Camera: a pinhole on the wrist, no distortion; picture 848 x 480 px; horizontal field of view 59.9 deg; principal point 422.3 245.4 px. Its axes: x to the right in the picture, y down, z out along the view. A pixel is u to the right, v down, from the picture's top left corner.
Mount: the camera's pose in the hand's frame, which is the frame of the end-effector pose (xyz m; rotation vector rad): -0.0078 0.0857 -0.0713 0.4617 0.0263 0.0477
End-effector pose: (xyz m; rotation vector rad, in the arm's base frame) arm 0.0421 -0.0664 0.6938 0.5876 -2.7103 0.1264
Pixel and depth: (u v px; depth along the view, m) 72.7 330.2 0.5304
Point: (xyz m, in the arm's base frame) 0.1494 -0.1423 0.2018
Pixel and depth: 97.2 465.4 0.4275
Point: 0.0772 -0.0550 0.2804
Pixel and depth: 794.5 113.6 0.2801
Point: -0.1009 -0.2168 0.6041
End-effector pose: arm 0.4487 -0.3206 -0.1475 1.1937 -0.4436 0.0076
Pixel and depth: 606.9 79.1 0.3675
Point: 0.5036 -0.5959 -0.1810
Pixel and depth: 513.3 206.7 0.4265
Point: 0.4347 -0.6493 -0.1476
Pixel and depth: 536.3 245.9 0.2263
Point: 0.4411 -0.4509 -0.1089
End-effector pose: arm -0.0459 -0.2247 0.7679 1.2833 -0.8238 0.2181
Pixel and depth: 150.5 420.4 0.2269
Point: -0.1884 -0.3334 0.7421
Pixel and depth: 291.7 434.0 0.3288
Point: -0.2030 -0.4412 0.7525
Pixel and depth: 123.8 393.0 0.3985
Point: -0.2766 -0.4805 0.6599
